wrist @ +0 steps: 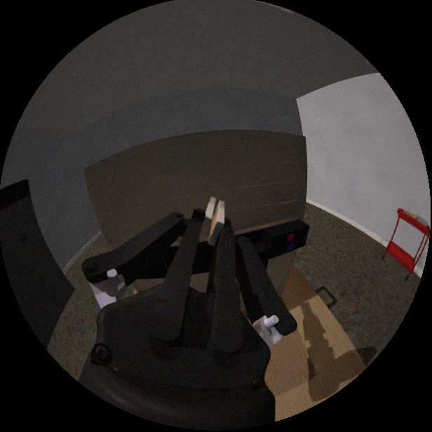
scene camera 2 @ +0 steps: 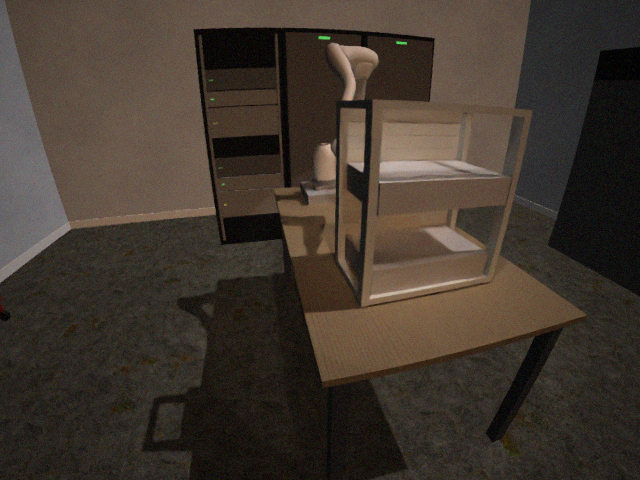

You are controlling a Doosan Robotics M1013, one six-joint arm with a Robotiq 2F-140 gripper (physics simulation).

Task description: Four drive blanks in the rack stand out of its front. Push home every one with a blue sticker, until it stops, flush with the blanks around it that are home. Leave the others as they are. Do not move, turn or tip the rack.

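The pale rack (scene camera 2: 376, 139) (wrist: 195, 170) stands upright on the table. In the wrist view a row of black drive blanks crosses its front, partly behind my gripper's links. The blank at the right end (wrist: 275, 241) shows a red sticker (wrist: 291, 237) above a blue sticker (wrist: 291, 247). How far it stands out is hard to tell. Stickers on the blanks behind the gripper are hidden. My gripper (wrist: 214, 207) is shut, its pale pads close together with a thin dark gap, in front of the row and left of the stickered blank. In the scene view the rack hides the gripper.
The arm (scene camera 2: 351, 72) rises behind the rack. The wooden table (scene camera 2: 413, 330) (wrist: 290, 380) extends under it. Tall dark cabinets (scene camera 2: 320, 103) stand at the back, another dark cabinet (scene camera 2: 610, 170) at the right. A red cart (wrist: 400, 256) stands by the wall in the wrist view.
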